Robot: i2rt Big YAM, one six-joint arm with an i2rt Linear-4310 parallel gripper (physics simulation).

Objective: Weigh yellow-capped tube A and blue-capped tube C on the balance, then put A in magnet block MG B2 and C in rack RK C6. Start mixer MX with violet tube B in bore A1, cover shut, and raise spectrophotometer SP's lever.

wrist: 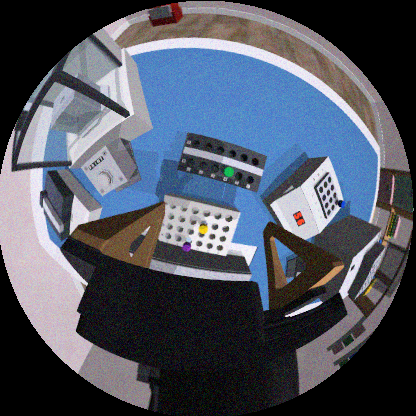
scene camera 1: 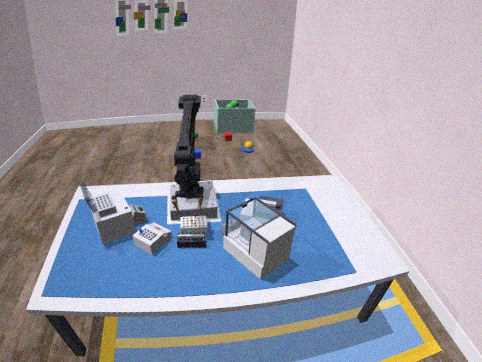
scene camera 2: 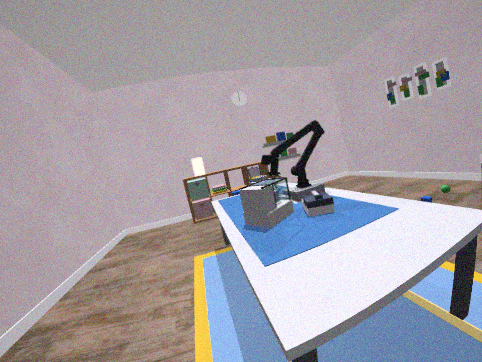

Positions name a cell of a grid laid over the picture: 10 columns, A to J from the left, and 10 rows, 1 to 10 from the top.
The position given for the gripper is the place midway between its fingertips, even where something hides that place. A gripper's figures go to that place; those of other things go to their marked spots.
Labels:
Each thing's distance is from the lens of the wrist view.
gripper (wrist: F6): 12 cm
balance (wrist: C3): 18 cm
PRINT button panel (wrist: C5): 23 cm
The marked spots on the balance and the PRINT button panel are 11 cm apart.

